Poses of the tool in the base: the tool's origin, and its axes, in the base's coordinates. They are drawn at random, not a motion.
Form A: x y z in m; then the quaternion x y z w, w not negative.
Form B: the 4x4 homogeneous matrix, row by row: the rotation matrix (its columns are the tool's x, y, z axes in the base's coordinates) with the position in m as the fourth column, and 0 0 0 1 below. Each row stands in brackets. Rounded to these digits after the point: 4 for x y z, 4 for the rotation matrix.
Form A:
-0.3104 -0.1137 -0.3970 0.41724 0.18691 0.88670 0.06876
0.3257 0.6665 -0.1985 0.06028 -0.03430 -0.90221 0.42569
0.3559 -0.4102 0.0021 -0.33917 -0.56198 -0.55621 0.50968
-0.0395 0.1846 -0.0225 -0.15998 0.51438 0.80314 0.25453
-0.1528 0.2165 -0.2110 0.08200 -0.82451 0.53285 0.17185
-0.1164 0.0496 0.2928 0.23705 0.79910 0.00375 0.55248
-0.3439 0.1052 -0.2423 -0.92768 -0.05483 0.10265 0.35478
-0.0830 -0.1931 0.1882 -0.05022 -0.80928 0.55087 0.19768
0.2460 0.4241 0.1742 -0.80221 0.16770 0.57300 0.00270
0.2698 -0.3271 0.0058 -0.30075 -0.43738 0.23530 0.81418
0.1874 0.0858 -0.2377 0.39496 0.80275 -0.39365 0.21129
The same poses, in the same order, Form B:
[[-0.6424 0.0340 0.7656 -0.3104], [0.2779 -0.9207 0.2741 -0.1137], [0.7142 0.3888 0.5819 -0.3970], [0 0 0 1]]
[[-0.6303 0.7640 -0.1380 0.3257], [-0.7723 -0.6352 0.0106 0.6665], [-0.0796 0.1132 0.9904 -0.1985], [0 0 0 1]]
[[-0.2504 0.9482 -0.1956 0.3559], [-0.1858 0.1512 0.9709 -0.4102], [0.9502 0.2794 0.1383 0.0021], [0 0 0 1]]
[[-0.8192 -0.5734 0.0049 -0.0395], [0.2443 -0.3413 0.9077 0.1846], [-0.5188 0.7448 0.4196 -0.0225], [0 0 0 1]]
[[-0.9275 -0.3184 -0.1960 -0.1528], [0.0479 0.4187 -0.9069 0.2165], [0.3708 -0.8505 -0.3731 -0.2110], [0 0 0 1]]
[[-0.2771 0.3747 0.8847 -0.1164], [0.3830 0.8876 -0.2559 0.0496], [-0.8812 0.2679 -0.3895 0.2928], [0 0 0 1]]
[[0.9729 0.0289 -0.2294 -0.3439], [0.1746 -0.7423 0.6470 0.1052], [-0.1515 -0.6695 -0.7272 -0.2423], [0 0 0 1]]
[[-0.9168 -0.1365 -0.3753 -0.0830], [0.2991 0.3880 -0.8718 -0.1931], [0.2646 -0.9115 -0.3149 0.1882], [0 0 0 1]]
[[0.2871 -0.2722 -0.9184 0.2460], [-0.2660 -0.9437 0.1965 0.4241], [-0.9202 0.1879 -0.3433 0.1742], [0 0 0 1]]
[[0.5067 -0.1201 -0.8537 0.2698], [0.6462 0.7084 0.2839 -0.3271], [0.5707 -0.6956 0.4365 0.0058], [0 0 0 1]]
[[-0.5987 0.8005 0.0283 0.1874], [0.4678 0.3781 -0.7989 0.0858], [-0.6502 -0.4651 -0.6008 -0.2377], [0 0 0 1]]

